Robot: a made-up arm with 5 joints. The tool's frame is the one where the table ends. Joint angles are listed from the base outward.
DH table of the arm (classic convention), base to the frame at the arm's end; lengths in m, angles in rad. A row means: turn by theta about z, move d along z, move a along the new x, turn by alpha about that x. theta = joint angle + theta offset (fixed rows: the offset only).
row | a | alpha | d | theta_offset
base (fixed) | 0.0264 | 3.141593 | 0 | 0.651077
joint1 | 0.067 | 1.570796 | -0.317 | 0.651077
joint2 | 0.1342 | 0 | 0 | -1.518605
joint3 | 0.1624 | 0 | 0 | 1.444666
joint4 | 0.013 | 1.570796 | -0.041 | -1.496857
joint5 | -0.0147 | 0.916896 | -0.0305 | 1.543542
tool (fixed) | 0 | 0 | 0.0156 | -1.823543
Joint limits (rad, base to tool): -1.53..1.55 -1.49..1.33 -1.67..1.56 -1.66..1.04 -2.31..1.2
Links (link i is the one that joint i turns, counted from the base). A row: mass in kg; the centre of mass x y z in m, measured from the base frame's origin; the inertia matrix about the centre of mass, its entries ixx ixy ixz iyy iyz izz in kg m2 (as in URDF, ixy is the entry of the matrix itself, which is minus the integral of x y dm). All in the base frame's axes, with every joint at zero. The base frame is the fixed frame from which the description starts. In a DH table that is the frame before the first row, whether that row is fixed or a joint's. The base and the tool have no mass.
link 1: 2.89; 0.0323 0.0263 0.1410; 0.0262 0 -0.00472 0.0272 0 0.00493
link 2: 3.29; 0.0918 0.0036 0.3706; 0.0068 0 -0.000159 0.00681 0 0.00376
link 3: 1.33; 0.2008 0.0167 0.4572; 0.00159 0 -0.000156 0.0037 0 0.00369
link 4: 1.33; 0.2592 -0.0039 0.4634; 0.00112 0 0 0.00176 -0.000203 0.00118
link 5: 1.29; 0.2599 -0.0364 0.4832; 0.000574 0 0 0.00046 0 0.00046
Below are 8 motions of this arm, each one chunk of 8 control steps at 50 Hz.
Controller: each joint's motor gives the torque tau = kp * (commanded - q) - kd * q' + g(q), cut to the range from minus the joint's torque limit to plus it. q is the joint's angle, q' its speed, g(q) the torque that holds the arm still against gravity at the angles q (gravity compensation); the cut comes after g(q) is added. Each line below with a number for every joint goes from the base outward.
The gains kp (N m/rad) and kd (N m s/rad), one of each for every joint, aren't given. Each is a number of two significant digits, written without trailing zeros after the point. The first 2 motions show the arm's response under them.
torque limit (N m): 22 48 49 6.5 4
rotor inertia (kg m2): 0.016 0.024 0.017 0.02 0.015
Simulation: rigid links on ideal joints. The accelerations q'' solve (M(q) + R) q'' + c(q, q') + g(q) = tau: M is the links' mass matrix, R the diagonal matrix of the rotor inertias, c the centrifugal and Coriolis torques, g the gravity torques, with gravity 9.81 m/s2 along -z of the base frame. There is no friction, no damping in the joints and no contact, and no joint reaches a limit. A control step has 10 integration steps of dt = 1/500 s. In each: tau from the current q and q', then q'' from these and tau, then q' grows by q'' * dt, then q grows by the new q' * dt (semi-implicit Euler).
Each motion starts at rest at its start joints. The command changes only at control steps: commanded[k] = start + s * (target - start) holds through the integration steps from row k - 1 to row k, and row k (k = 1, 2, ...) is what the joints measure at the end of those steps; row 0 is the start. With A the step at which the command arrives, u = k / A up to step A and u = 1 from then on. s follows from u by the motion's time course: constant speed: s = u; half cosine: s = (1 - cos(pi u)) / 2; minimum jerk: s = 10 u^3 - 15 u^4 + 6 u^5; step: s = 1 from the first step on.
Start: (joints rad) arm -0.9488 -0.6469 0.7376 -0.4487 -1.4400
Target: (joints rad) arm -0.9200 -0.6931 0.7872 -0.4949 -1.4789
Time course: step
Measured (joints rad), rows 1 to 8:
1: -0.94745 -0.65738 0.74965 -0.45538 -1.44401
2: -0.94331 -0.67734 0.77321 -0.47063 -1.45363
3: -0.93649 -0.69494 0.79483 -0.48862 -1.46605
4: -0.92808 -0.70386 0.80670 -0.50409 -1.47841
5: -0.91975 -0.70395 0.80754 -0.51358 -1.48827
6: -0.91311 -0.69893 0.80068 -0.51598 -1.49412
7: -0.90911 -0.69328 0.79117 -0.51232 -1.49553
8: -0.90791 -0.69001 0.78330 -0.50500 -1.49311
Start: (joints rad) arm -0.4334 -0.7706 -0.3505 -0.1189 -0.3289
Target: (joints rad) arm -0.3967 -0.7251 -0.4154 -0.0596 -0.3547
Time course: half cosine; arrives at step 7
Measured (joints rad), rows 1 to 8:
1: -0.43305 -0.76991 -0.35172 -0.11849 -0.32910
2: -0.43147 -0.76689 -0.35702 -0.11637 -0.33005
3: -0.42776 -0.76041 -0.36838 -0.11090 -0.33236
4: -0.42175 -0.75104 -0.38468 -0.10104 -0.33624
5: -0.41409 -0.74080 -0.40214 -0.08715 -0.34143
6: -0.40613 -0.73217 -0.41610 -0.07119 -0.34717
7: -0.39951 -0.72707 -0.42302 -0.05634 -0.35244
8: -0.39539 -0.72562 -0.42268 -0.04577 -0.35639
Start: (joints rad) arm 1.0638 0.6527 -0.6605 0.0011 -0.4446
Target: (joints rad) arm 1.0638 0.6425 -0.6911 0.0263 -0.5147
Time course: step
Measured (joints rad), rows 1 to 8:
1: 1.06386 0.65611 -0.66972 0.00520 -0.45275
2: 1.06388 0.65945 -0.68309 0.01425 -0.47125
3: 1.06378 0.65806 -0.69039 0.02453 -0.49372
4: 1.06360 0.65270 -0.69161 0.03302 -0.51482
5: 1.06342 0.64623 -0.69095 0.03796 -0.53090
6: 1.06328 0.64072 -0.69138 0.03884 -0.54009
7: 1.06321 0.63671 -0.69321 0.03626 -0.54221
8: 1.06320 0.63392 -0.69537 0.03155 -0.53842

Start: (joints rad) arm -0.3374 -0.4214 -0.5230 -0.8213 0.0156
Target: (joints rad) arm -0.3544 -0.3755 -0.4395 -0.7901 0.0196
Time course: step
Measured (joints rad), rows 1 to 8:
1: -0.33826 -0.42806 -0.50177 -0.81688 0.01681
2: -0.34002 -0.43335 -0.46898 -0.80718 0.01968
3: -0.34226 -0.42691 -0.44768 -0.79610 0.02306
4: -0.34492 -0.40980 -0.44023 -0.78652 0.02573
5: -0.34803 -0.38841 -0.43893 -0.78006 0.02682
6: -0.35148 -0.36857 -0.43654 -0.77722 0.02605
7: -0.35502 -0.35308 -0.43092 -0.77771 0.02364
8: -0.35834 -0.34223 -0.42398 -0.78060 0.02017

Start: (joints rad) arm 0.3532 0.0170 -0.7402 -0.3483 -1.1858
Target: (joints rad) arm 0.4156 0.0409 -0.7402 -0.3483 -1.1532
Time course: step
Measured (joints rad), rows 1 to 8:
1: 0.35669 0.02016 -0.74376 -0.34836 -1.18265
2: 0.36536 0.02556 -0.74771 -0.34865 -1.17514
3: 0.37740 0.03046 -0.74775 -0.34912 -1.16550
4: 0.39108 0.03467 -0.74461 -0.34949 -1.15588
5: 0.40481 0.03881 -0.74074 -0.34955 -1.14800
6: 0.41730 0.04308 -0.73772 -0.34920 -1.14286
7: 0.42759 0.04709 -0.73584 -0.34854 -1.14075
8: 0.43508 0.05028 -0.73478 -0.34777 -1.14132

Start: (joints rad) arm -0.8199 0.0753 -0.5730 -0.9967 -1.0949
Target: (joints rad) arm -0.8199 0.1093 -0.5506 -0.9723 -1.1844
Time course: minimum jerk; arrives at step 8
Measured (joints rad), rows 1 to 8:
1: -0.81990 0.07531 -0.57296 -0.99665 -1.09505
2: -0.81986 0.07541 -0.57264 -0.99625 -1.09621
3: -0.81973 0.07585 -0.57166 -0.99491 -1.10013
4: -0.81945 0.07708 -0.56971 -0.99202 -1.10871
5: -0.81899 0.07963 -0.56675 -0.98733 -1.12291
6: -0.81841 0.08390 -0.56303 -0.98126 -1.14197
7: -0.81780 0.08992 -0.55894 -0.97485 -1.16324
8: -0.81734 0.09726 -0.55489 -0.96942 -1.18308

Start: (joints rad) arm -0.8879 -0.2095 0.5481 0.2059 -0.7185
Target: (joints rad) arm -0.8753 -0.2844 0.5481 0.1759 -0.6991
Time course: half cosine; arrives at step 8
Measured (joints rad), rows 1 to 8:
1: -0.88790 -0.20990 0.54831 0.20578 -0.71842
2: -0.88789 -0.21187 0.54925 0.20517 -0.71800
3: -0.88781 -0.21683 0.55125 0.20351 -0.71696
4: -0.88751 -0.22568 0.55398 0.20033 -0.71508
5: -0.88681 -0.23825 0.55643 0.19548 -0.71236
6: -0.88554 -0.25337 0.55732 0.18919 -0.70896
7: -0.88362 -0.26907 0.55567 0.18215 -0.70520
8: -0.88110 -0.28305 0.55124 0.17536 -0.70149

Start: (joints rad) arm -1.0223 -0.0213 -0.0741 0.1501 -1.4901
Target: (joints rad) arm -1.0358 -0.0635 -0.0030 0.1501 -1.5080
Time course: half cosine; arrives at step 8
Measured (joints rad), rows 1 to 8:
1: -1.02234 -0.02178 -0.07325 0.15006 -1.49013
2: -1.02256 -0.02398 -0.06936 0.14988 -1.49032
3: -1.02309 -0.02895 -0.06051 0.14955 -1.49097
4: -1.02404 -0.03661 -0.04675 0.14918 -1.49241
5: -1.02540 -0.04575 -0.03019 0.14897 -1.49493
6: -1.02713 -0.05457 -0.01408 0.14910 -1.49852
7: -1.02910 -0.06132 -0.00159 0.14964 -1.50288
8: -1.03115 -0.06481 0.00498 0.15049 -1.50737

